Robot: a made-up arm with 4 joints. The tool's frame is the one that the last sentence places. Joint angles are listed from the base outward.
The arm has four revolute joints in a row. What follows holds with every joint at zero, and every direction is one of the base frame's. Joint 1 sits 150 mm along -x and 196 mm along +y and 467 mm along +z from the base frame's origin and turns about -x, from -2.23 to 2.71 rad. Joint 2 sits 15 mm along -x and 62 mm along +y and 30 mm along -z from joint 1 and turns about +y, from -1.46 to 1.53 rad. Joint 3 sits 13 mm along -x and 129 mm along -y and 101 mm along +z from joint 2 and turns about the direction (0.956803, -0.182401, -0.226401), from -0.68 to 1.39 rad. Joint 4 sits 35 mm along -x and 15 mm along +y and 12 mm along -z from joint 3 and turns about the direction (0.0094, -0.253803, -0.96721), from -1.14 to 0.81 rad. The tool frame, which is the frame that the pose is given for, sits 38 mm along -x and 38 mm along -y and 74 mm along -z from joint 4; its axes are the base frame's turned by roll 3.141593, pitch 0 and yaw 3.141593 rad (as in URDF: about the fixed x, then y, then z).
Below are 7 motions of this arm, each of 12 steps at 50 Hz.
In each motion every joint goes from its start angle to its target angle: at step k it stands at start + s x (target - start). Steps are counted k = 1, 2, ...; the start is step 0. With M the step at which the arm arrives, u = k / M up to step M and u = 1 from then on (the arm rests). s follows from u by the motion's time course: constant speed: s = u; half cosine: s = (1 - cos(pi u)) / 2; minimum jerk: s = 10 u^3 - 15 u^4 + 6 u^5.
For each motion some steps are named. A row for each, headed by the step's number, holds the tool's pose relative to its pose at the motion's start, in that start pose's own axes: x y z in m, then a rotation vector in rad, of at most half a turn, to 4 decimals.
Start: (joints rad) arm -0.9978 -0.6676 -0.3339 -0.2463
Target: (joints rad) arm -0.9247 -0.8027 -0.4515 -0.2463
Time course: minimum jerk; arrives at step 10
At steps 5, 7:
5: 0.0016 -0.0066 -0.0003 0.1021 -0.0349 -0.0047
7: 0.0026 -0.0111 -0.0008 0.1706 -0.0587 -0.0065

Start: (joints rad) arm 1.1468 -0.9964 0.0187 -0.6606
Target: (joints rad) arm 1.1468 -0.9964 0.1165 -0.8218
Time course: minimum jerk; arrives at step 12
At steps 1, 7, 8, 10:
1: 0.0000 0.0000 0.0000 -0.0003 -0.0002 -0.0008
7: -0.0063 0.0004 0.0016 -0.0403 -0.0218 -0.0969
8: -0.0076 0.0005 0.0020 -0.0482 -0.0269 -0.1172
10: -0.0094 0.0007 0.0024 -0.0578 -0.0337 -0.1433

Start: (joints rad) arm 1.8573 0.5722 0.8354 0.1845
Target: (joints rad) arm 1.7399 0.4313 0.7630 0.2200
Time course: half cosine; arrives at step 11
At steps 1, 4, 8, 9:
1: 0.0000 -0.0003 0.0000 -0.0015 -0.0005 -0.0020
4: 0.0004 -0.0047 0.0007 -0.0217 -0.0073 -0.0287
8: 0.0007 -0.0132 0.0027 -0.0636 -0.0241 -0.0782
9: 0.0006 -0.0147 0.0032 -0.0712 -0.0274 -0.0863

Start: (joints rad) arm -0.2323 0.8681 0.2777 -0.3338
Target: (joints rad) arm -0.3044 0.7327 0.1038 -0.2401
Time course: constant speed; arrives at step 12
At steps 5, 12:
5: 0.0027 -0.0075 0.0026 0.0571 -0.0298 -0.0080
12: 0.0057 -0.0179 0.0065 0.1355 -0.0797 -0.0131

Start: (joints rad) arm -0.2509 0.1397 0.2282 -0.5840
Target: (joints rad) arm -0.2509 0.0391 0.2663 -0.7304
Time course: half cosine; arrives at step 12
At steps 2, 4, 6, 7, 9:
2: -0.0003 -0.0002 0.0005 0.0016 -0.0049 -0.0104
4: -0.0010 -0.0009 0.0017 0.0065 -0.0183 -0.0390
6: -0.0021 -0.0018 0.0034 0.0140 -0.0363 -0.0781
7: -0.0027 -0.0022 0.0042 0.0182 -0.0456 -0.0984
9: -0.0039 -0.0030 0.0056 0.0262 -0.0614 -0.1336

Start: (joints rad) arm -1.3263 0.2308 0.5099 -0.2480
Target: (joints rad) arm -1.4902 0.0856 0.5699 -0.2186
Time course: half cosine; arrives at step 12
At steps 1, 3, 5, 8, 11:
1: 0.0000 0.0000 0.0003 -0.0034 -0.0028 -0.0009
3: 0.0000 -0.0001 0.0028 -0.0295 -0.0244 -0.0075
5: -0.0001 0.0000 0.0071 -0.0750 -0.0617 -0.0183
8: -0.0004 0.0007 0.0142 -0.1533 -0.1248 -0.0345
11: -0.0008 0.0015 0.0184 -0.2020 -0.1634 -0.0432

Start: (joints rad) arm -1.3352 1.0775 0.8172 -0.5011
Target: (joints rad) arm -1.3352 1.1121 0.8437 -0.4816
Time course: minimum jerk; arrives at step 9
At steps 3, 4, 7, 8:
3: -0.0004 0.0008 0.0000 -0.0059 0.0006 0.0096
4: -0.0008 0.0015 0.0000 -0.0112 0.0012 0.0181
7: -0.0020 0.0036 -0.0001 -0.0258 0.0028 0.0424
8: -0.0021 0.0038 -0.0001 -0.0276 0.0030 0.0453

